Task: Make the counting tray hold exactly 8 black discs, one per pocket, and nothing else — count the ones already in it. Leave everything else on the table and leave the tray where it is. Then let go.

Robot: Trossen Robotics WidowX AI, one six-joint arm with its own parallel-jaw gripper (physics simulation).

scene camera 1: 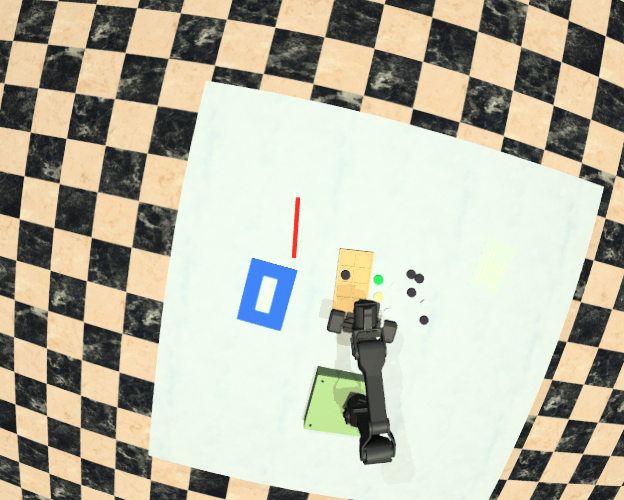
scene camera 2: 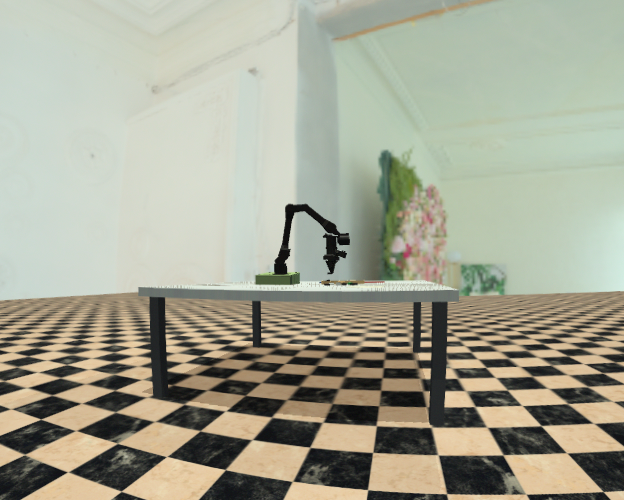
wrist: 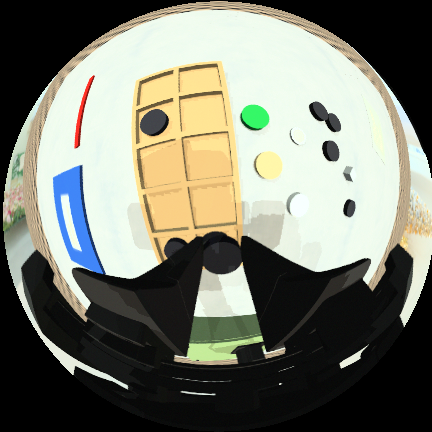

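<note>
The tan counting tray (scene camera 1: 364, 259) (wrist: 204, 112) has two columns of pockets. One black disc (scene camera 1: 345, 274) (wrist: 154, 122) lies in the left column, second pocket from the far end. In the wrist view another black disc (wrist: 174, 246) lies in the near left pocket, and one more black disc (wrist: 215, 236) shows partly at the near right pocket, behind the held one. My gripper (scene camera 2: 330, 272) (wrist: 221, 241) is shut on a black disc, above the tray's near end. The arm hides that end in scene camera 1. Loose black discs (scene camera 1: 411, 292) (wrist: 331, 151) lie right of the tray.
Beside the tray lie a green disc (scene camera 1: 378, 279) (wrist: 255, 117), a yellow disc (scene camera 1: 378, 296) (wrist: 268, 165), two white discs (wrist: 298, 136) (wrist: 299, 204) and a grey block (wrist: 348, 174). A blue frame (scene camera 1: 250, 289) and red bar (scene camera 1: 295, 229) lie left; a pale sheet (scene camera 1: 493, 265) lies right.
</note>
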